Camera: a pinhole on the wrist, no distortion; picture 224 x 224 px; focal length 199.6 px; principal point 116.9 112.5 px. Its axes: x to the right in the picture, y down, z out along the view. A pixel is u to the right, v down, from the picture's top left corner.
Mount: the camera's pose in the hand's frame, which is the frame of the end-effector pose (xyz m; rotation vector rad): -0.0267 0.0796 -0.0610 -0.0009 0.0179 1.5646
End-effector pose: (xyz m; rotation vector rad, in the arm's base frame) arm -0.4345 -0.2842 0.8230 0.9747 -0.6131 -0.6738
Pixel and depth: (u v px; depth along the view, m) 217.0 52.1 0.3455
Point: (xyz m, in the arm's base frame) -0.5265 -0.3943 1.1850
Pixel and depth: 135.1 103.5 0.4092
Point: -0.6617 -0.4184 1.0798
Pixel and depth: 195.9 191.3 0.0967
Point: -0.4735 -0.2084 0.9338
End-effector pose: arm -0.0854 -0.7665 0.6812 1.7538 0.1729 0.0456
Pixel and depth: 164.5 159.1 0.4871
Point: -0.1457 -1.2364 0.8072
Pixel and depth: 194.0 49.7 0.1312
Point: -0.0486 -0.8551 0.7959
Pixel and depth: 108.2 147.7 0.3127
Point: -0.1246 -1.0359 0.7070
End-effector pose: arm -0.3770 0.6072 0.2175 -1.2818 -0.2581 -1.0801
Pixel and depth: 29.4 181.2 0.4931
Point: -0.4048 1.0915 0.3120
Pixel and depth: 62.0 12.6 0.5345
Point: -0.1131 0.8956 0.5843
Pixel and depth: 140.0 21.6 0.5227
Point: 0.0248 0.8773 0.4271
